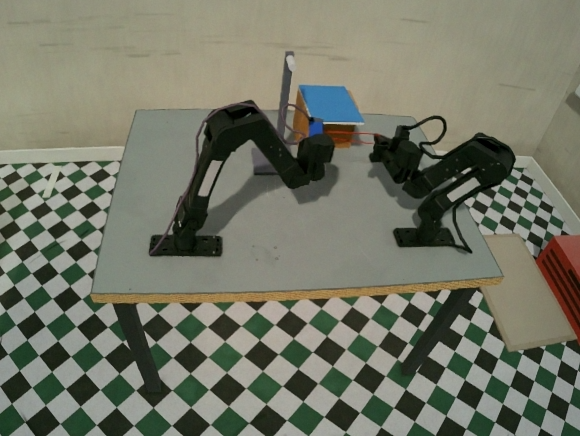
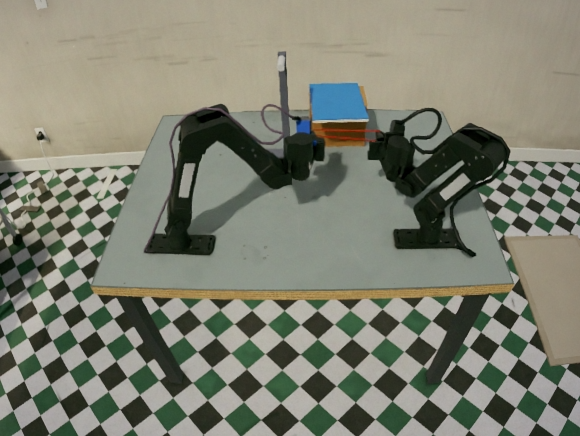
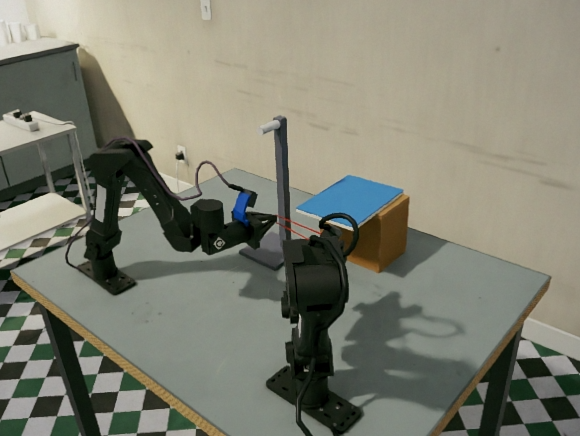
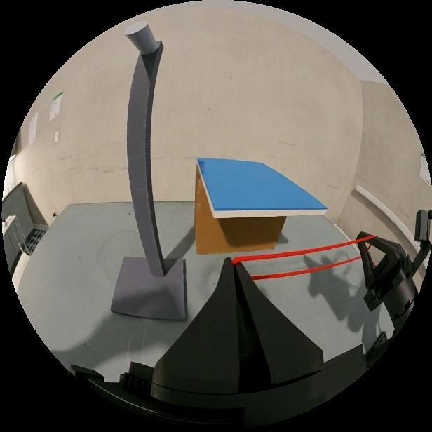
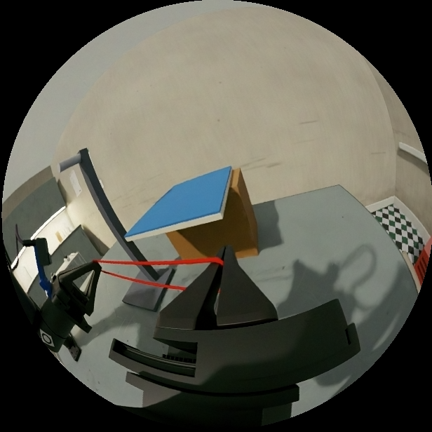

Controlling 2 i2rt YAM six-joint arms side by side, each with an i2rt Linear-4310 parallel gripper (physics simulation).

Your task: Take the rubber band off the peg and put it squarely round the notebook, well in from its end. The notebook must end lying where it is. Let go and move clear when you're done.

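Pixels of known places: left gripper, between the fingertips: (image 1: 316,133) (image 2: 313,131) (image 3: 276,217); right gripper, between the fingertips: (image 2: 376,131) (image 3: 343,242); left arm's base, origin of its link: (image 1: 185,246) (image 2: 180,245) (image 3: 106,276); right arm's base, origin of its link: (image 1: 424,238) (image 2: 427,239) (image 3: 312,399).
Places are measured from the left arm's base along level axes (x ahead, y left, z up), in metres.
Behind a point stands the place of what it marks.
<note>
The red rubber band (image 1: 352,133) @[x 0.291, y -0.494, z 0.201 m] (image 3: 299,224) @[x 0.291, y -0.466, z 0.204 m] (image 4: 300,252) (image 5: 160,263) is off the peg (image 2: 281,63) @[x 0.352, y -0.293, z 0.395 m] (image 3: 270,126) @[x 0.375, y -0.300, z 0.391 m] (image 4: 142,37). It is stretched sideways between my two grippers as two strands, one above the other. My left gripper (image 4: 230,263) (image 5: 98,263) is shut on its left end, my right gripper (image 4: 358,234) (image 5: 228,250) on its right end. The blue notebook (image 1: 330,104) @[x 0.486, y -0.459, z 0.188 m] (image 2: 338,101) @[x 0.491, y -0.466, z 0.188 m] (image 3: 352,200) @[x 0.495, y -0.470, z 0.188 m] (image 4: 260,185) (image 5: 185,202) lies flat on an orange block, its near end overhanging. The band is in front of this end and looks lower, not round the notebook.
The orange block (image 3: 395,235) @[x 0.567, y -0.564, z 0.083 m] (image 4: 205,225) (image 5: 245,220) stands under the notebook at the back of the table. The grey stand post (image 1: 285,95) @[x 0.409, y -0.289, z 0.255 m] (image 3: 282,175) @[x 0.411, y -0.299, z 0.243 m] (image 4: 140,150) rises left of the block from a flat base (image 4: 150,295), close to my left gripper. The wall is behind.
</note>
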